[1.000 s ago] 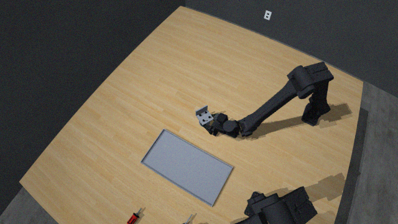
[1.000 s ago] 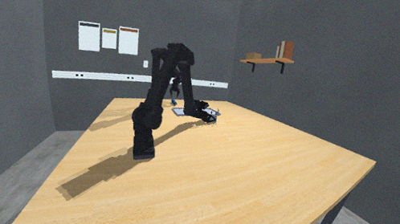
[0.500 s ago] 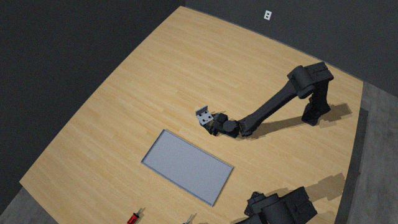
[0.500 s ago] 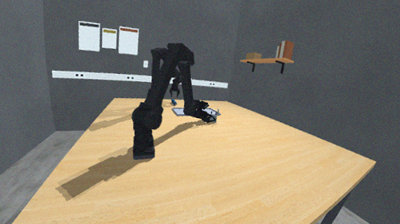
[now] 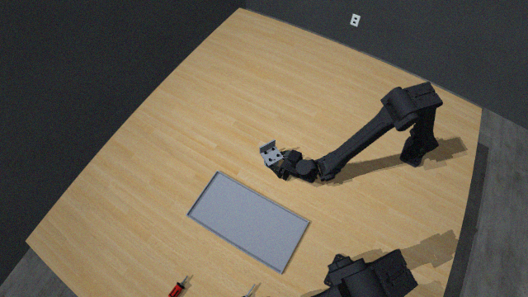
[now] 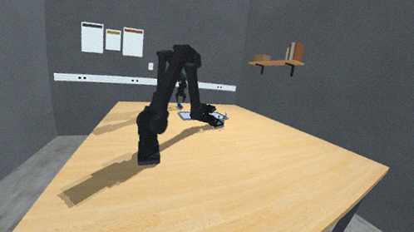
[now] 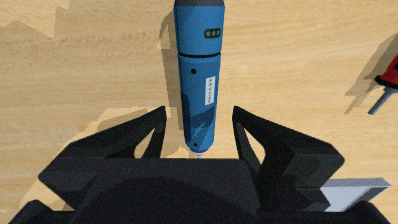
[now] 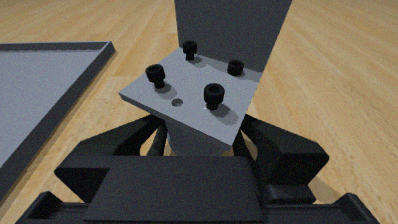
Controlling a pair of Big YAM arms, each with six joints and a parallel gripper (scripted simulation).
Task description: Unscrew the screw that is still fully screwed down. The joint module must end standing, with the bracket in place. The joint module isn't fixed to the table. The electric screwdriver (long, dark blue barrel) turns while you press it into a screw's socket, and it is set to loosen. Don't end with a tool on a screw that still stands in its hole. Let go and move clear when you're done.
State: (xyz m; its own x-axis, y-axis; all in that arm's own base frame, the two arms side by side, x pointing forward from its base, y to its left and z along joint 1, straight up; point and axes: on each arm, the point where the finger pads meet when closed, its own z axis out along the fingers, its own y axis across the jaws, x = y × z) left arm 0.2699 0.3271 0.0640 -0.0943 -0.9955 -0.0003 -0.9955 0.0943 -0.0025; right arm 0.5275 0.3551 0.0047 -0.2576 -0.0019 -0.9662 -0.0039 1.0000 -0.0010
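The joint module is 10 mm above my right hand. The rest, counted from my right hand: grey bracket (50 mm above); then grey tray (80 mm behind, 250 mm to the left, 20 mm below).
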